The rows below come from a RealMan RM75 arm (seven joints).
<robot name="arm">
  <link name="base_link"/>
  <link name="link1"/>
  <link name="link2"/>
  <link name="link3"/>
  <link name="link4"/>
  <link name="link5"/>
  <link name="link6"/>
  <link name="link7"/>
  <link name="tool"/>
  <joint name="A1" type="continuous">
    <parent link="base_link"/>
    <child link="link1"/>
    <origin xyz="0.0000 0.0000 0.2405" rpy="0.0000 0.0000 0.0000"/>
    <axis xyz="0 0 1"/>
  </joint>
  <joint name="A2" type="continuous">
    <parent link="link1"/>
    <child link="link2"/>
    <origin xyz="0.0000 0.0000 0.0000" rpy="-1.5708 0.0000 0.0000"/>
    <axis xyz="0 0 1"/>
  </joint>
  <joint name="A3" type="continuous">
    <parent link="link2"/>
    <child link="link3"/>
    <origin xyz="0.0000 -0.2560 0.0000" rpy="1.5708 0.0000 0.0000"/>
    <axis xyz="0 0 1"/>
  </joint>
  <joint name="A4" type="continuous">
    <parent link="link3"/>
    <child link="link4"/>
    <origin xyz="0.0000 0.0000 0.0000" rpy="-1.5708 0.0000 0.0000"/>
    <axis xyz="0 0 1"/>
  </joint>
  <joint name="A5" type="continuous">
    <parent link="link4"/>
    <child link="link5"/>
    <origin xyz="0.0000 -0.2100 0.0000" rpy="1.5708 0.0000 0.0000"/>
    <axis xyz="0 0 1"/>
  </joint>
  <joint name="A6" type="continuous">
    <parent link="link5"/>
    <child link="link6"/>
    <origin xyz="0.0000 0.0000 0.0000" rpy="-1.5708 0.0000 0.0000"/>
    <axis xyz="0 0 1"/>
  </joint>
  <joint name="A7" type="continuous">
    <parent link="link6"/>
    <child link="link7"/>
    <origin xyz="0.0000 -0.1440 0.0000" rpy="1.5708 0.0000 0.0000"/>
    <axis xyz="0 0 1"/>
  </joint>
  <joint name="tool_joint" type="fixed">
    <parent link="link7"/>
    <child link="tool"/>
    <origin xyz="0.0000 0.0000 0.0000" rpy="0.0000 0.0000 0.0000"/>
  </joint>
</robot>
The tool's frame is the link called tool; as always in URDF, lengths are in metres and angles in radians. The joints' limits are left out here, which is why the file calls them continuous.
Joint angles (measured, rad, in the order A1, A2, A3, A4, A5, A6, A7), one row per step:
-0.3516 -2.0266 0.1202 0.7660 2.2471 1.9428 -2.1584
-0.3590 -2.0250 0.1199 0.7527 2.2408 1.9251 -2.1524
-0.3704 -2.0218 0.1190 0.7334 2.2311 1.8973 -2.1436
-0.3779 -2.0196 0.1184 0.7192 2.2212 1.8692 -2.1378
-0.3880 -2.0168 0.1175 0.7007 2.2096 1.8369 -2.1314
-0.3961 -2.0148 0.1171 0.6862 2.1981 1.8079 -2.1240
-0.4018 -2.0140 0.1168 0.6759 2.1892 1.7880 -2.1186
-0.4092 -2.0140 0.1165 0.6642 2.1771 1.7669 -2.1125
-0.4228 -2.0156 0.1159 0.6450 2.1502 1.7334 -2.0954
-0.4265 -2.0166 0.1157 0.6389 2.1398 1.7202 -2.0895
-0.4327 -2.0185 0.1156 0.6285 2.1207 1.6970 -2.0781
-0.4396 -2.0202 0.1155 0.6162 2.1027 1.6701 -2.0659
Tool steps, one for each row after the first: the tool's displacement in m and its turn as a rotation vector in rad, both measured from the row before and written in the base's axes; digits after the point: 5 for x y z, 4 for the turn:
0.00031 0.00427 -0.00100 0.0122 -0.0003 -0.0002
0.00032 0.00666 -0.00099 0.0196 0.0011 0.0009
-0.00060 0.00546 -0.00047 0.0199 0.0032 0.0070
-0.00026 0.00667 -0.00076 0.0219 0.0014 0.0075
-0.00035 0.00573 -0.00041 0.0213 0.0032 0.0064
-0.00004 0.00397 -0.00047 0.0151 0.0010 0.0042
0.00066 0.00475 -0.00072 0.0175 -0.0015 0.0026
0.00232 0.00847 -0.00108 0.0360 -0.0035 -0.0030
0.00045 0.00276 -0.00030 0.0140 -0.0010 0.0013
0.00077 0.00475 -0.00044 0.0253 -0.0013 0.0022
0.00046 0.00508 -0.00079 0.0250 -0.0001 0.0051

